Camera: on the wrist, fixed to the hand. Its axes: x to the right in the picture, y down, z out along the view.
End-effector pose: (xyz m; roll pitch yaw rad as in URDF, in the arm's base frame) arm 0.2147 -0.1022 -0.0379 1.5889 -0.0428 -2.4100
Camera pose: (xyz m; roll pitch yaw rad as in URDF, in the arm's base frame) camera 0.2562 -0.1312 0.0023 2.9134 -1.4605 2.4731
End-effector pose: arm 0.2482 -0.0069 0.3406 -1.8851 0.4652 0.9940
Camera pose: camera 0.2881 -0.0553 0.3250 1.9731 1.1137 -1.6225
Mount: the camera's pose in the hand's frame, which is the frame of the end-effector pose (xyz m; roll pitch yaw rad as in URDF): -0.0098 0.0398 -0.0500 -0.0576 -0.0906 1.5093
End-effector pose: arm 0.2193 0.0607 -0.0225 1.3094 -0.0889 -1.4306
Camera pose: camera 0.2756 0.0808 0.0021 -0.2303 -1.3984 0.2945
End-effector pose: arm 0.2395 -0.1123 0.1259 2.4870 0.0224 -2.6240
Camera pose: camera 0.2462 -0.1072 0.1900 3.0134 -0.5609 2.1749
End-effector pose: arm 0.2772 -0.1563 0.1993 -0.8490 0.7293 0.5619
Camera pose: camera 0.2415 -0.1920 0.1589 0.8006 0.5854 2.6493
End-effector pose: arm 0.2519 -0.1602 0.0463 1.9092 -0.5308 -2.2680
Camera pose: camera 0.3010 -0.1545 0.0880 -2.2994 -0.9505 1.6695
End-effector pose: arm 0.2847 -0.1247 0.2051 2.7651 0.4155 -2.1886
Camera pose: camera 0.2604 -0.1267 0.2650 2.6334 -0.2348 2.6990
